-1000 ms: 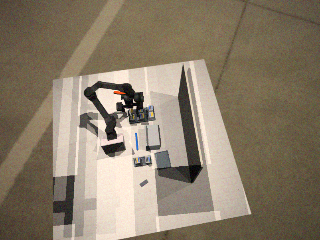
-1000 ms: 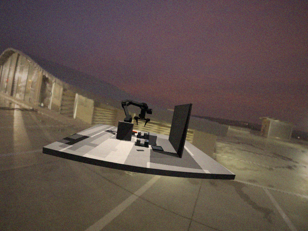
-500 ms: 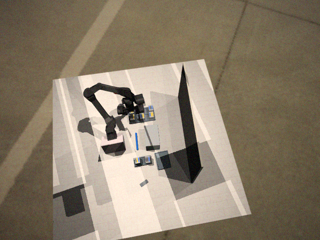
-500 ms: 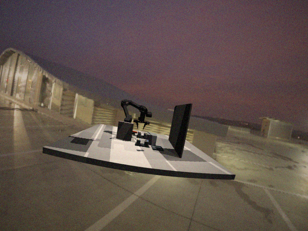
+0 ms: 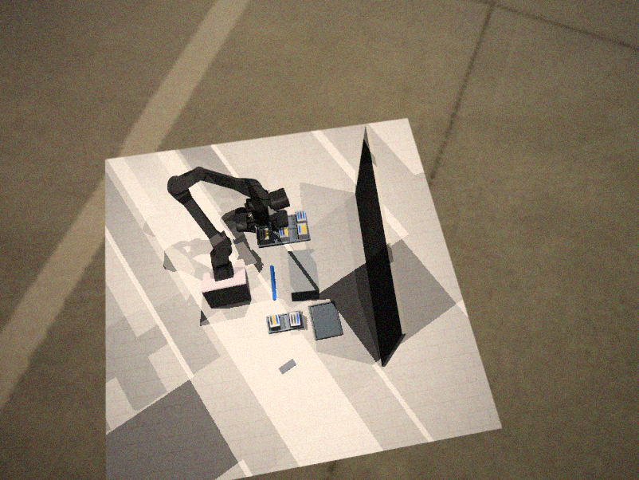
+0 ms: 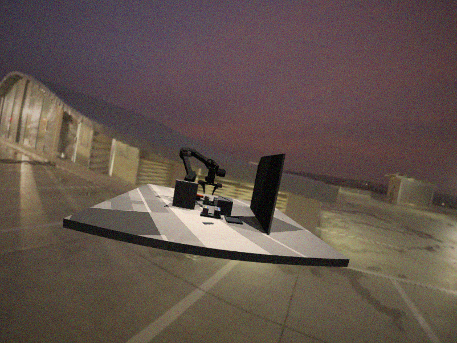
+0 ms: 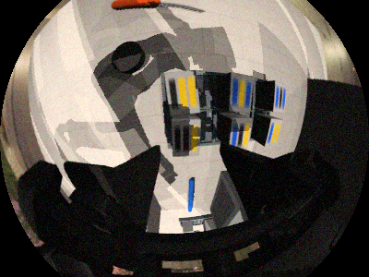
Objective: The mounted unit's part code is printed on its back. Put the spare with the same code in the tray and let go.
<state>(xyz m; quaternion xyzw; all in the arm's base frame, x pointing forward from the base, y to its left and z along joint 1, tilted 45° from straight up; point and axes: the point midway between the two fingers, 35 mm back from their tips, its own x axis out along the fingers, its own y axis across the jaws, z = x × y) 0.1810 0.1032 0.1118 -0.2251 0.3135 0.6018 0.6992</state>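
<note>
Now: gripper tip 40 mm above the dark spare. Round my gripper tip: dark disc (70 mm behind, 130 mm to the left, 70 mm below); then grey mounted unit (100 mm ahead, 190 mm to the right, 30 mm below); then blue pen (20 mm behind, 180 mm to the right, 70 mm below).
</note>
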